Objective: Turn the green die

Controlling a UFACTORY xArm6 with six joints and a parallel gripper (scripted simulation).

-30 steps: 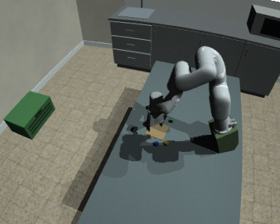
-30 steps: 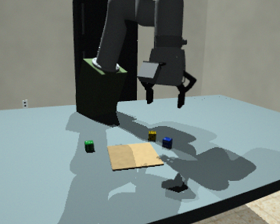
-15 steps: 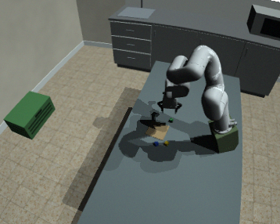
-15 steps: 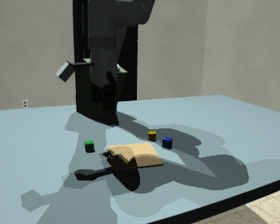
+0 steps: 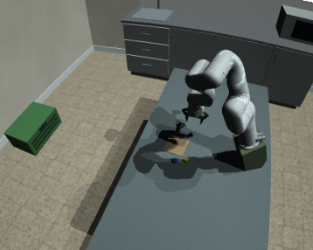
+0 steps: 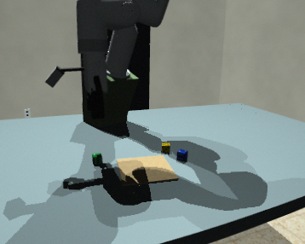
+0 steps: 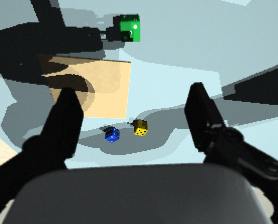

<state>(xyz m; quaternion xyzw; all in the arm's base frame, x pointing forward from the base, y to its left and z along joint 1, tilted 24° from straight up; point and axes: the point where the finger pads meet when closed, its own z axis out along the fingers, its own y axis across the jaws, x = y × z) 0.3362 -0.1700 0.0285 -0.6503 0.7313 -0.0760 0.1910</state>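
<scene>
The green die lies 140 mm below my hand. Round my hand: yellow die 10 mm ahead, 220 mm to the left, 140 mm below; then tan mat 90 mm ahead, 110 mm to the left, 150 mm below; then blue die 80 mm ahead, 230 mm to the left, 140 mm below.
</scene>
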